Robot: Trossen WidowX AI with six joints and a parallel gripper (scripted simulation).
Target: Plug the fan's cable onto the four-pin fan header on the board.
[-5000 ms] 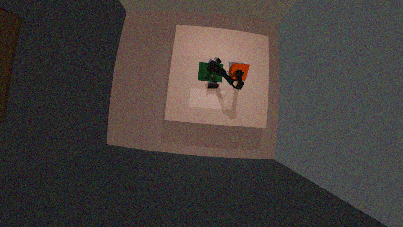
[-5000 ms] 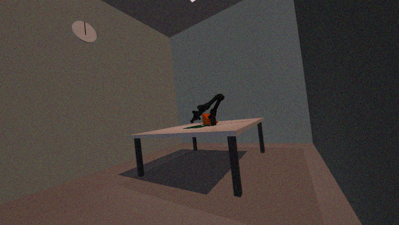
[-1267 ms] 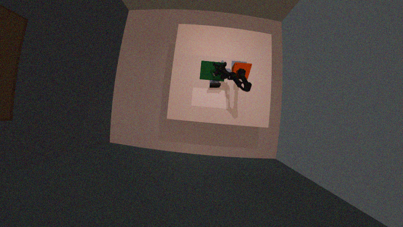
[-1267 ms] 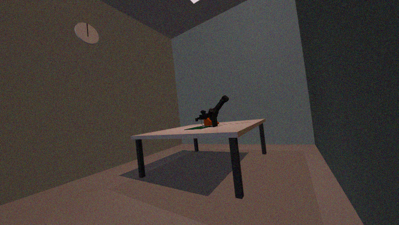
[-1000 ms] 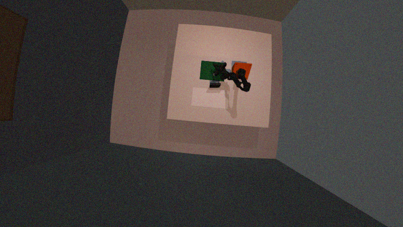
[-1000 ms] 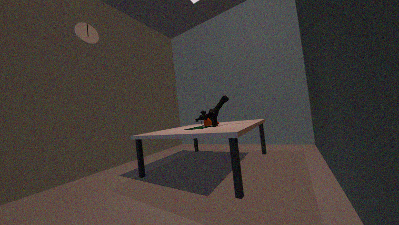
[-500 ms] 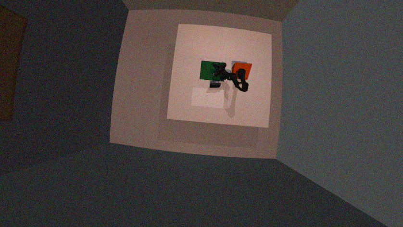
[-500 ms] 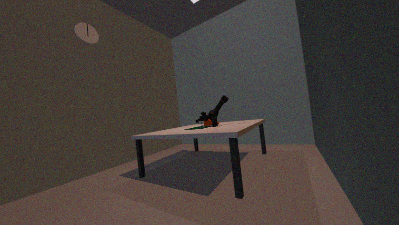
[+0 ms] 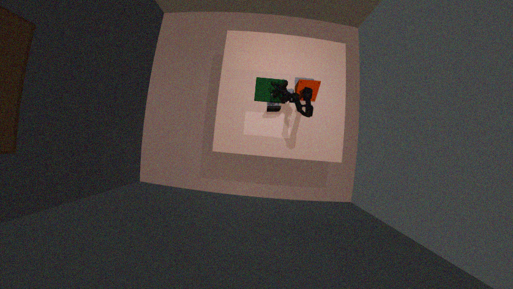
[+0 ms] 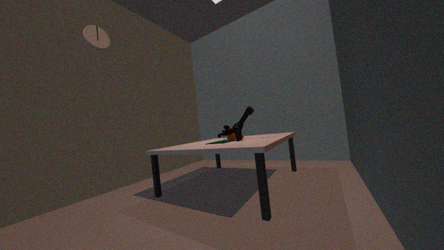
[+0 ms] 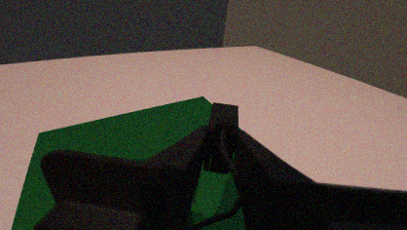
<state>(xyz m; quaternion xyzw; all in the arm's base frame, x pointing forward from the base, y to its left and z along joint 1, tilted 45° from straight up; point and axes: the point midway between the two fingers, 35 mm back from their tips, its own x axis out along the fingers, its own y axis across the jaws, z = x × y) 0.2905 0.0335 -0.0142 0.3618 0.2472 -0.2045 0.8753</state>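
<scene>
The green board is 1 cm ahead of my gripper tip, 3 cm to the left of it and 9 cm below it. Also, from my gripper tip: fan (4 cm behind, 22 cm to the left, 2 cm below); four-pin header (1 cm behind, 8 cm to the left, 8 cm below); dark fan plug (1 cm below).
</scene>
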